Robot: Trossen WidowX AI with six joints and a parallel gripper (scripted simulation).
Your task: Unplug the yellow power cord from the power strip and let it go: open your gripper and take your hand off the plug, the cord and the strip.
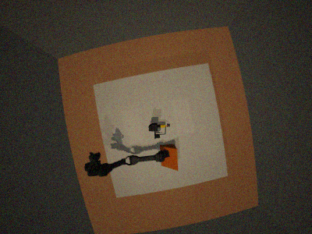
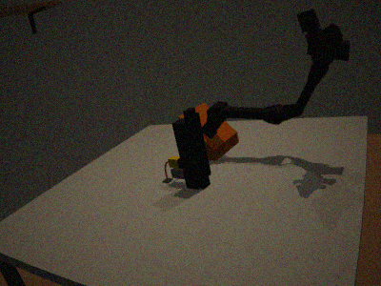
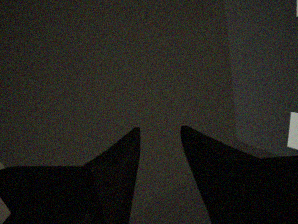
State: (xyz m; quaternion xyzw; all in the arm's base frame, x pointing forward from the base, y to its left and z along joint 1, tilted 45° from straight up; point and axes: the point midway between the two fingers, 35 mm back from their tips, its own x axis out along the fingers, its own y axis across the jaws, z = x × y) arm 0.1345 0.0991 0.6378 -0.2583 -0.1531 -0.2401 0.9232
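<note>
My gripper tip is now 6 cm short of the yellow plug, 51 cm to the left of it and 40 cm above it. From my gripper tip the other things lie so: dark upright block: 8 cm ahead, 42 cm to the right, 35 cm below.
</note>
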